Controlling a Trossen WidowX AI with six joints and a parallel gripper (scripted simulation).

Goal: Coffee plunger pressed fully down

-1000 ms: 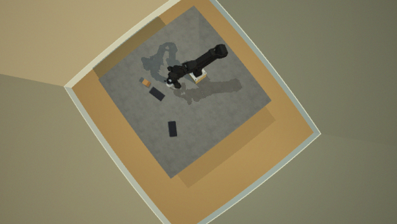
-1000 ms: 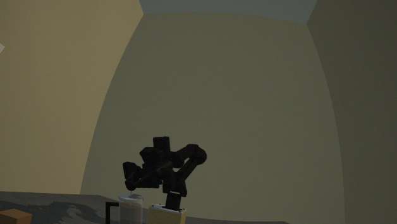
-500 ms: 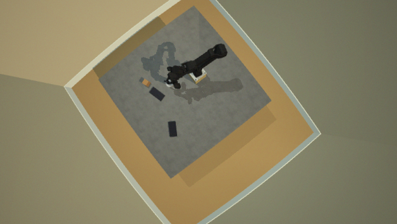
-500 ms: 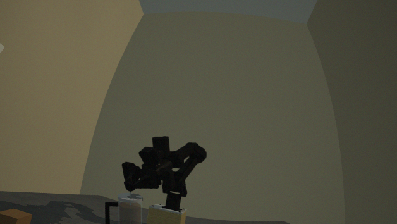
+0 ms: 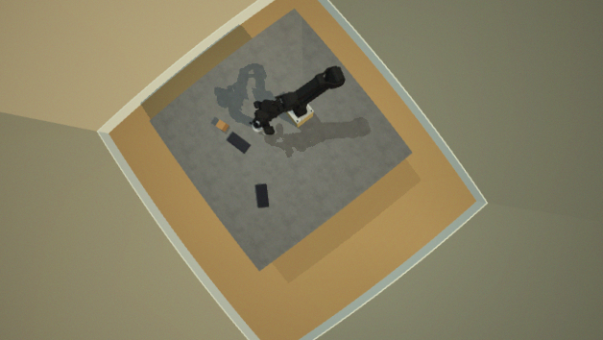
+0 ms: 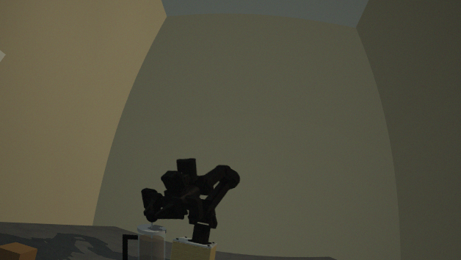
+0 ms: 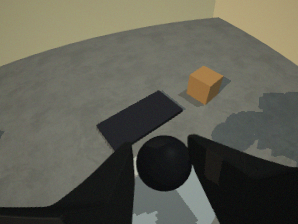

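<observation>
My gripper tip is 9 cm above the coffee press, 2 cm past it and 1 cm to the left of it.
</observation>
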